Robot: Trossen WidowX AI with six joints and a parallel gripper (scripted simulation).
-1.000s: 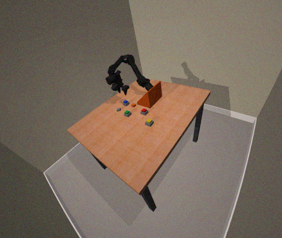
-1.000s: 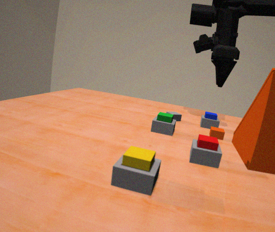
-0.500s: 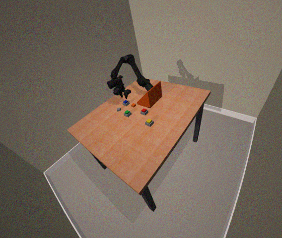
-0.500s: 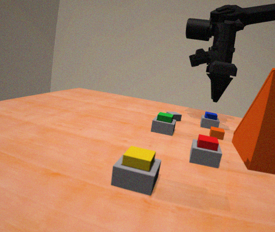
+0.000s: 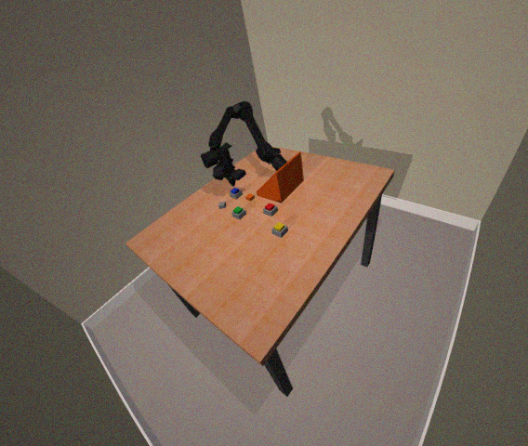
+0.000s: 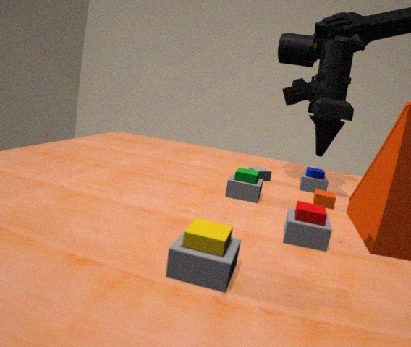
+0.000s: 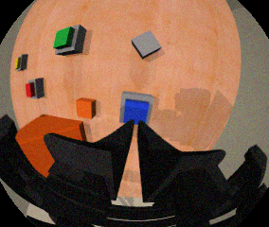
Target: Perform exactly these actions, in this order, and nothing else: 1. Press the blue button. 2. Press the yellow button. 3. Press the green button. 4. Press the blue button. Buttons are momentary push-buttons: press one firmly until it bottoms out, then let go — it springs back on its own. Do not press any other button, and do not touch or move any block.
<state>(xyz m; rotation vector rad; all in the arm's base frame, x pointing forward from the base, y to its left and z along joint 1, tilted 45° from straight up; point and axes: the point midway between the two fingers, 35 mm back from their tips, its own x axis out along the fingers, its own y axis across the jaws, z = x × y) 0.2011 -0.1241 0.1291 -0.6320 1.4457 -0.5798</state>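
Now: gripper tip 3 cm above the blue button. Round my gripper tip: green button (13 cm to the left, 11 cm ahead, 3 cm below); then small grey block (10 cm ahead, 5 cm below); then small orange block (9 cm to the left, 5 cm below, 1 cm behind).
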